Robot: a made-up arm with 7 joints.
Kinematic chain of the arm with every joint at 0, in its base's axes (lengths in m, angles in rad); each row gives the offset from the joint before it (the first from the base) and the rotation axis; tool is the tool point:
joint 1: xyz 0 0 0.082 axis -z
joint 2: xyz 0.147 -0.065 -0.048 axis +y
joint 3: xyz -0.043 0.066 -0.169 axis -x
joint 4: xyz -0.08 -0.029 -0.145 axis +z
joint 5: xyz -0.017 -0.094 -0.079 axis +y
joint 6: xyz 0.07 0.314 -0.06 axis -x
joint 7: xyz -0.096 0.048 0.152 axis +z
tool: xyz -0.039 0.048 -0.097
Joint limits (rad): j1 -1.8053..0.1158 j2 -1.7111..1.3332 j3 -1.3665..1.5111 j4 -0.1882..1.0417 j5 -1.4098..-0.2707 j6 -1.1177..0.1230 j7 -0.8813..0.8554
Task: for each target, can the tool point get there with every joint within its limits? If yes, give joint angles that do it. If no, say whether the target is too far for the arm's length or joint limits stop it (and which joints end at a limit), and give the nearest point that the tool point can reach.
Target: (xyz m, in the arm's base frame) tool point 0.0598 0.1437 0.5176
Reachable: no: joint limits stop it (at a limit: joint 1, joint 2, joint 3, joint 5) | nearest point 0.0112 0.2369 0.3958 | short by 0.161 m
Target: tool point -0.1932 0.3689 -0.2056
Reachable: yes | joints -0.8259 -0.9049 -0.8372 0.0732 -1.1321 -0.1139 -0.1595
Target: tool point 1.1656 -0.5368 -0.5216
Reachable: no: too far | nearest point 0.6508 -0.2279 -0.2590 | short by 0.655 m
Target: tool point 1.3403 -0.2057 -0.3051
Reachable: no: too far | nearest point 0.7274 -0.1035 -0.1688 | short by 0.636 m
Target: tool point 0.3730 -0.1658 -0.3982
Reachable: yes | joints -0.0487 -1.3731 1.2542 0.8834 -0.6150 -0.7330 -0.1823
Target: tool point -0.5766 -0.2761 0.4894
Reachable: no: joint limits stop it (at a limit: joint 2, joint 4, joint 6) | nearest point -0.3726 -0.1784 0.3300 | short by 0.277 m
